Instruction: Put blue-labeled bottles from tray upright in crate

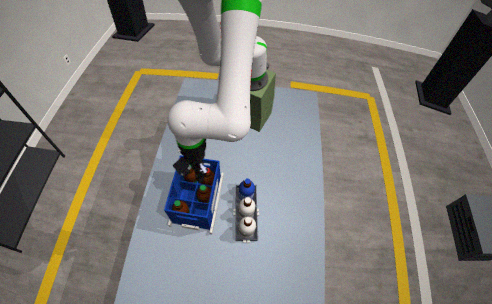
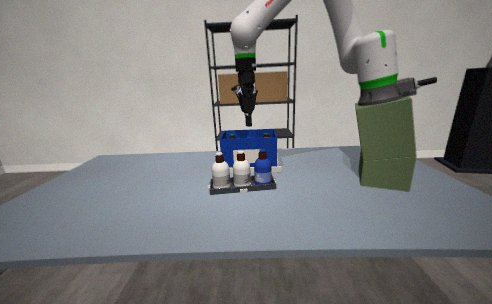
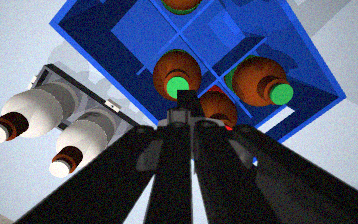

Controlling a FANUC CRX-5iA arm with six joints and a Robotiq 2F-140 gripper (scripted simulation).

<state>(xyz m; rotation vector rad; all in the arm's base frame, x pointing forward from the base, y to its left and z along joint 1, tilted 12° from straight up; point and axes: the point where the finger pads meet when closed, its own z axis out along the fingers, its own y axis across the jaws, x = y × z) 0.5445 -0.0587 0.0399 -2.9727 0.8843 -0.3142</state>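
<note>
Right now my hand is 9 cm past the blue-labeled bottle, 18 cm to the right of it and 17 cm above it. From my hand the other things lie so: blue crate: 1 cm ahead, 4 cm to the right, 17 cm below.
</note>
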